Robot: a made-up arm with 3 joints. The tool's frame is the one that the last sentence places.
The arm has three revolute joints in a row. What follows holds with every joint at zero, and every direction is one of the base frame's.
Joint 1 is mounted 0.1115 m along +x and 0.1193 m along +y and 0.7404 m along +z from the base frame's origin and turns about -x.
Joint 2 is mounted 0.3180 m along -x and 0.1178 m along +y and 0.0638 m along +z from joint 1 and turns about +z.
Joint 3 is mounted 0.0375 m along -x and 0.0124 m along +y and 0.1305 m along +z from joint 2 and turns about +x.
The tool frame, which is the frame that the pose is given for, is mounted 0.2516 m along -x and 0.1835 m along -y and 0.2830 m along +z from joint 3; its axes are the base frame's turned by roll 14.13, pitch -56.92 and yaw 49.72 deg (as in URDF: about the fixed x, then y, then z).
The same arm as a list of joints. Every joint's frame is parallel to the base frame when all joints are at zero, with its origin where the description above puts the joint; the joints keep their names.
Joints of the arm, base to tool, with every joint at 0 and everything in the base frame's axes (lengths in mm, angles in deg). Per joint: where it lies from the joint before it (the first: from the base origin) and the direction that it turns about. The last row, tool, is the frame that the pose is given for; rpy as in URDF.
joint 1: axis -x origin 111.5 119.3 740.4
joint 2: axis +z origin -318.0 117.8 63.8
joint 3: axis +x origin -37.5 12.4 130.5
tool: origin -251.6 -183.5 283.0 rpy 14.13 -56.92 49.72

